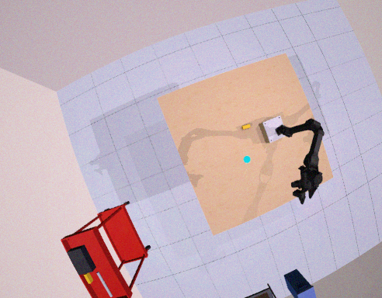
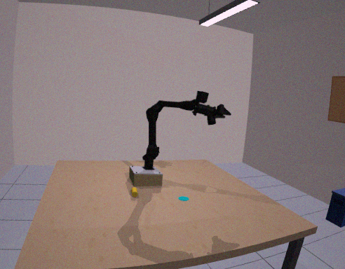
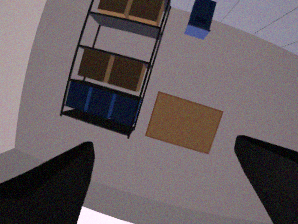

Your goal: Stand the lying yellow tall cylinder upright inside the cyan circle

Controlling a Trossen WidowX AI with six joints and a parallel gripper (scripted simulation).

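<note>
The yellow tall cylinder lies 7 cm behind my gripper tip, 56 cm to the right of it and 45 cm below it. From my gripper tip the other things lie so: cyan circle 7 cm ahead, 32 cm to the right, 46 cm below.
</note>
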